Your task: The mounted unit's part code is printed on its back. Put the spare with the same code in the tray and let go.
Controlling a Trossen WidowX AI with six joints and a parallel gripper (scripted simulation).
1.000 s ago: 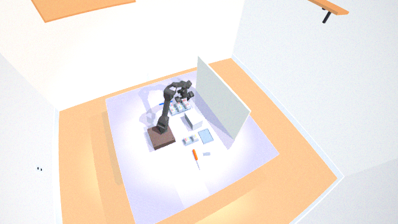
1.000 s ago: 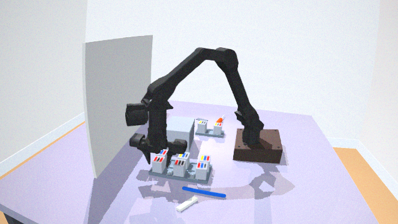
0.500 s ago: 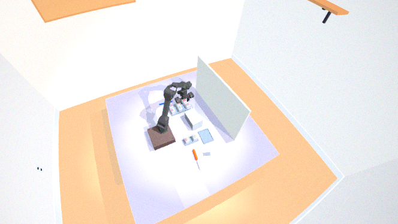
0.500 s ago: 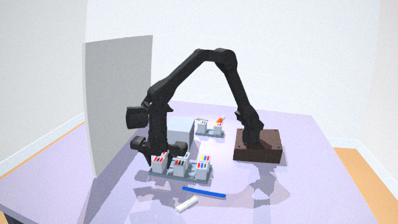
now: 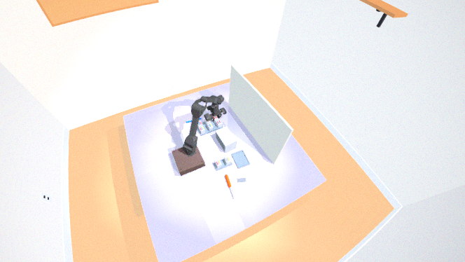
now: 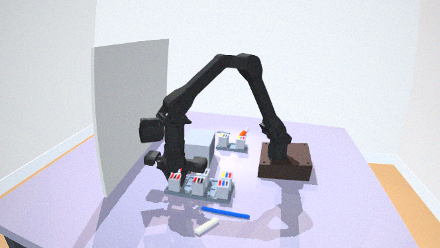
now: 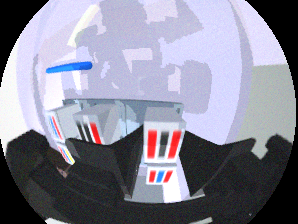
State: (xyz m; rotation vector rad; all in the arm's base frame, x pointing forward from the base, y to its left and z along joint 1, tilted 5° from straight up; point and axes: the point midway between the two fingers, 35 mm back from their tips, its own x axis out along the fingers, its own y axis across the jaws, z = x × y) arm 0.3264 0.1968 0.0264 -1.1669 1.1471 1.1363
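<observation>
Right now my gripper tip is 42 cm to the left of the light blue tray, 2 cm past it and 1 cm above it. The rest, counted from my gripper tip: white spare: 2 cm above; then grey mounted unit: 22 cm to the right, 4 cm behind, 3 cm above; then blue pen: 16 cm behind, 10 cm to the left, 1 cm below.
</observation>
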